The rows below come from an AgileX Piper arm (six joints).
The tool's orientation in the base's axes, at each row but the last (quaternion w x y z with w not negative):
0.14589 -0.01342 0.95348 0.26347
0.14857 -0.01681 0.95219 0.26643
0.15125 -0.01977 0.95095 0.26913
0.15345 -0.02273 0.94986 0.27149
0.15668 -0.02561 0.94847 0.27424
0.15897 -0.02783 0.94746 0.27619
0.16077 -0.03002 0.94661 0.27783
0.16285 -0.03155 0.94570 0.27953
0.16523 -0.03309 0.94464 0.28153
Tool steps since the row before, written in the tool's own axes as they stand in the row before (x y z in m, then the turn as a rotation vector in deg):
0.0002 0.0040 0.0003 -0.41 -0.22 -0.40
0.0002 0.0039 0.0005 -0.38 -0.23 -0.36
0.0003 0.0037 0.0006 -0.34 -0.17 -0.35
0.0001 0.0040 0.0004 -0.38 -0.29 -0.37
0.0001 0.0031 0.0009 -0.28 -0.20 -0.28
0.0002 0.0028 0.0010 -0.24 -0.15 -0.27
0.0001 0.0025 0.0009 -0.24 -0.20 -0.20
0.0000 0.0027 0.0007 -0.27 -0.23 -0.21
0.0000 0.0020 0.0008 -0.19 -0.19 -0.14
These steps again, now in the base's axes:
-0.0005 0.0036 0.0017 0.31 -0.41 0.33
-0.0005 0.0036 0.0015 0.29 -0.40 0.29
-0.0006 0.0035 0.0013 0.25 -0.34 0.30
-0.0005 0.0036 0.0017 0.30 -0.46 0.27
-0.0003 0.0031 0.0008 0.21 -0.33 0.21
-0.0003 0.0029 0.0006 0.17 -0.28 0.21
-0.0002 0.0026 0.0005 0.20 -0.28 0.13
-0.0002 0.0026 0.0008 0.23 -0.32 0.13
-0.0001 0.0021 0.0004 0.17 -0.24 0.07

